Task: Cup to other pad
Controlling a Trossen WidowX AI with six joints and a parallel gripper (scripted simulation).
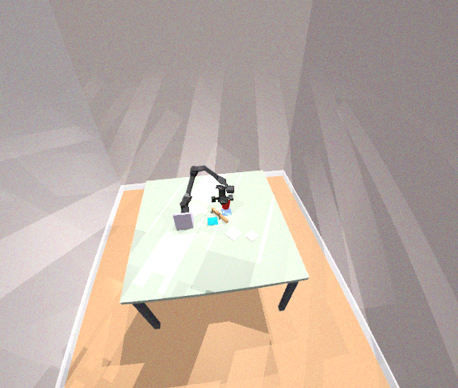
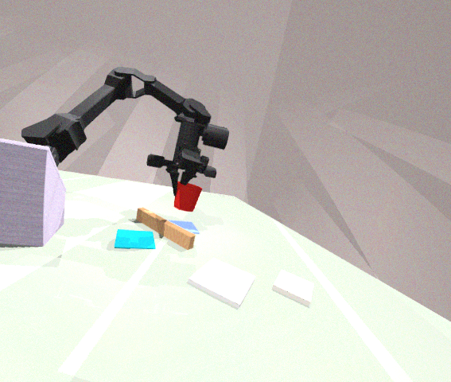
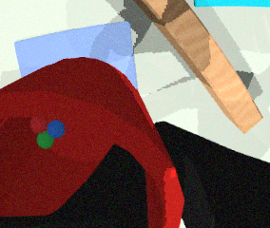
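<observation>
Right now my gripper tip is 50 mm short of the green marble, 20 mm above it and 10 mm to the right of it. Round my gripper tip: wooden bar: 90 mm below, 40 mm to the right, 30 mm behind; red cup: 30 mm ahead; blue marble: 40 mm ahead, 20 mm below, 10 mm to the left.
</observation>
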